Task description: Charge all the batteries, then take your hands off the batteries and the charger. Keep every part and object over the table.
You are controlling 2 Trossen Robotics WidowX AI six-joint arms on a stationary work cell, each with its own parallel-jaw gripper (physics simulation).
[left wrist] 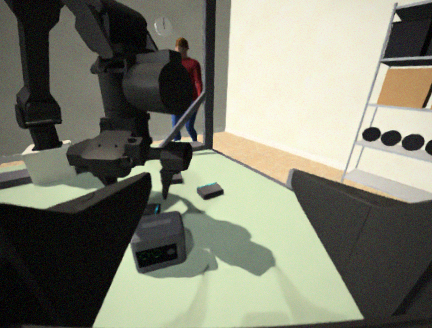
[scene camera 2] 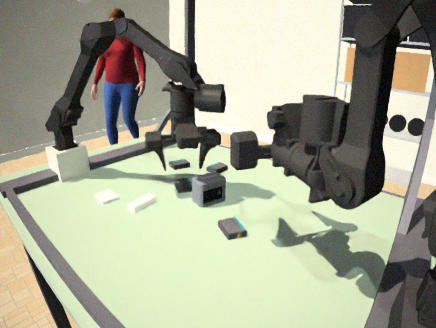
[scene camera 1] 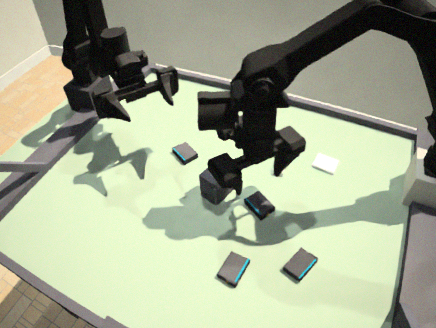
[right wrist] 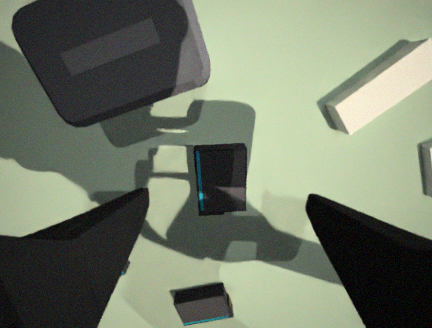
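Where they show: left gripper, fingertip midpoint: [left wrist: 222, 178] [scene camera 2: 262, 134] [scene camera 1: 151, 111]; right gripper, fingertip midpoint: [scene camera 2: 182, 169] [scene camera 1: 257, 184] [right wrist: 229, 198]; left arm's base, origin of the base link: [scene camera 1: 85, 80]; right arm's base, origin of the base link: [left wrist: 48, 146] [scene camera 2: 65, 146].
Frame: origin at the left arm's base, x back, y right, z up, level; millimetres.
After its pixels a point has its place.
The grey charger [scene camera 1: 214, 187] @(x -501, y 225, z -28 mm) [scene camera 2: 209, 190] @(x -474, y 165, z -44 mm) [left wrist: 159, 242] @(x -468, y 179, z -34 mm) [right wrist: 110, 50] @(x -493, y 186, z -22 mm) stands upright, a slot on its top. A dark battery with a cyan stripe [scene camera 1: 259, 205] @(x -592, y 206, z -72 mm) [scene camera 2: 183, 185] @(x -579, y 189, z -72 mm) [right wrist: 220, 172] @(x -583, y 194, z -72 mm) lies flat beside it, apart. Two batteries lie nearer the front in scene camera 1: the left battery [scene camera 1: 233, 269] @(x -592, y 363, z -72 mm) [scene camera 2: 217, 167] @(x -583, y 348, z -72 mm) [left wrist: 210, 190] @(x -582, y 352, z -72 mm) and the right battery [scene camera 1: 300, 264] @(x -707, y 312, z -72 mm) [scene camera 2: 179, 164] @(x -692, y 294, z -72 mm) [right wrist: 204, 305] @(x -700, y 302, z -72 mm). Another battery [scene camera 1: 185, 153] @(x -379, y 118, z -72 mm) [scene camera 2: 232, 228] @(x -366, y 101, z -72 mm) lies behind the charger there. My right gripper [scene camera 1: 258, 183] @(x -581, y 190, z -26 mm) [scene camera 2: 183, 168] @(x -581, y 190, z -26 mm) is open and empty above the battery beside the charger. My left gripper [scene camera 1: 150, 112] @(x -361, y 191, z 106 mm) [left wrist: 222, 178] @(x -361, y 191, z 106 mm) is open and empty, high at the upper left.
Two white blocks lie on the table: a flat block [scene camera 1: 325, 163] @(x -705, y 31, z -78 mm) [scene camera 2: 107, 196] @(x -697, y 26, z -78 mm) and a longer block [scene camera 2: 142, 202] @(x -594, y 58, z -72 mm) [right wrist: 382, 85] @(x -598, y 67, z -72 mm), mostly hidden behind the right gripper in scene camera 1. A raised dark rim [scene camera 1: 350, 118] @(x -745, y -162, z -75 mm) [scene camera 2: 60, 260] @(x -536, y -183, z -66 mm) edges the green table.
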